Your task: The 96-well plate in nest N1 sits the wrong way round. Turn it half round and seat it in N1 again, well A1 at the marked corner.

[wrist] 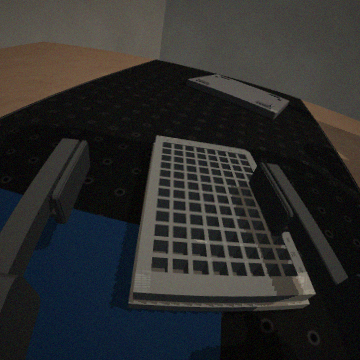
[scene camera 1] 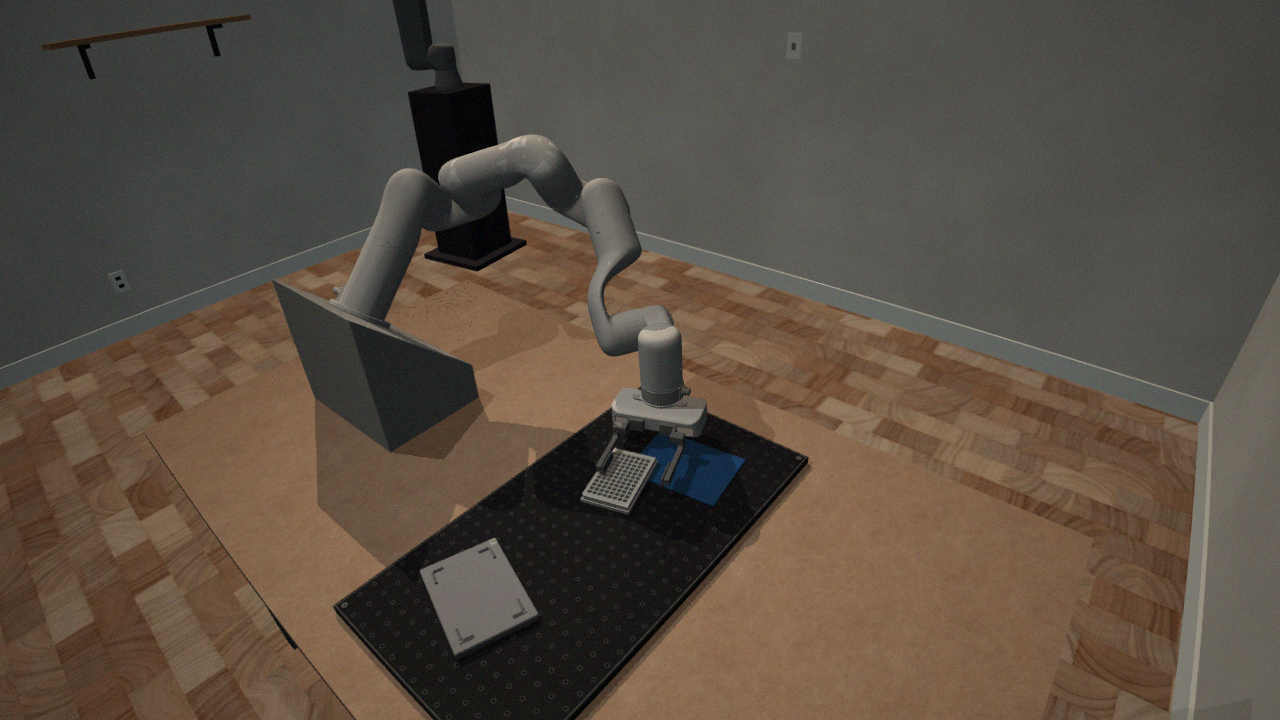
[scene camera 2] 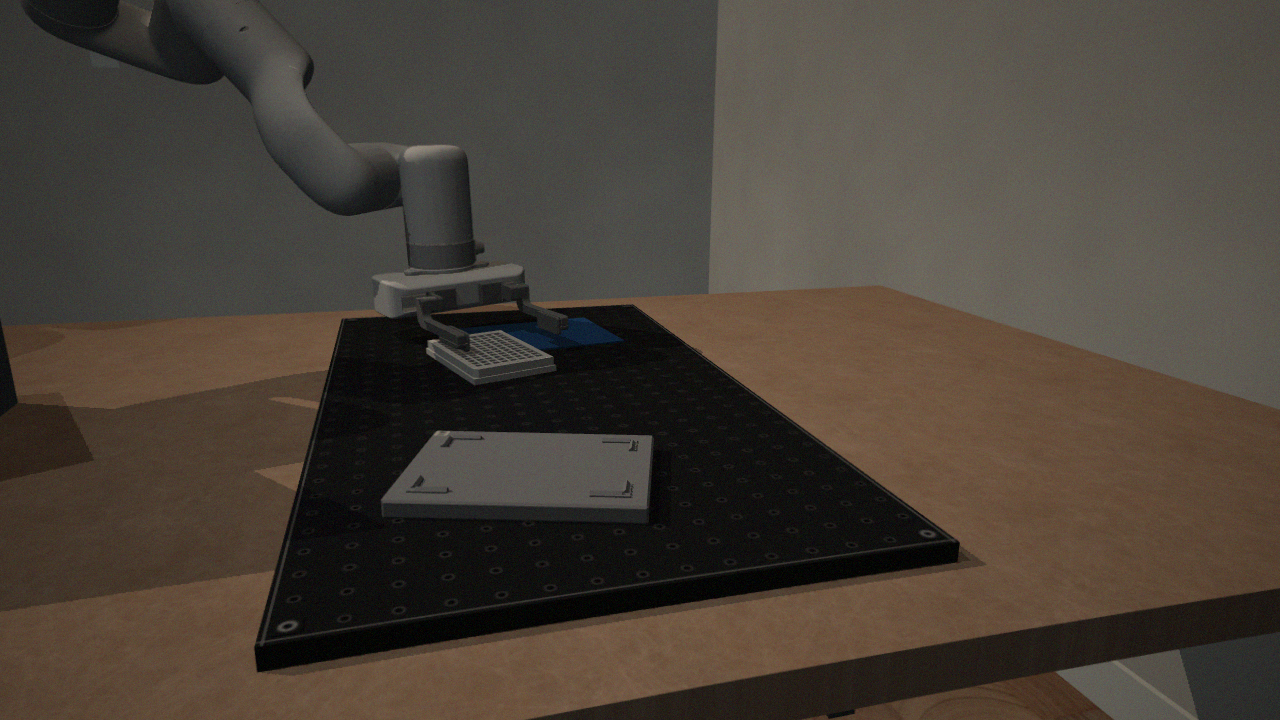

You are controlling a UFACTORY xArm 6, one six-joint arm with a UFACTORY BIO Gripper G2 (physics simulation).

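The white 96-well plate [scene camera 1: 619, 481] [scene camera 2: 496, 351] [wrist: 205, 210] lies flat on the black board, at the edge of the blue sheet. Its wells face up; well lettering is too small to read. The grey nest [scene camera 1: 478, 595] [scene camera 2: 528, 470] [wrist: 240, 92] with raised corner brackets holds no plate; a small pale mark shows at one corner. My gripper [scene camera 1: 634, 475] [scene camera 2: 511, 334] [wrist: 170, 185] is part open and empty, low over the plate and offset sideways. One finger overlaps the plate's long edge in the wrist view; the other hangs over the blue sheet's side. Contact cannot be told.
The blue sheet [scene camera 1: 707, 470] [scene camera 2: 586, 332] [wrist: 80, 280] lies on the black board [scene camera 1: 590, 582] [scene camera 2: 742, 483] [wrist: 115, 105]. The board rests on a brown table top [scene camera 1: 850, 573] [scene camera 2: 1029, 465]. The arm's grey wedge base [scene camera 1: 358, 385] stands at the table's left side in scene camera 1.
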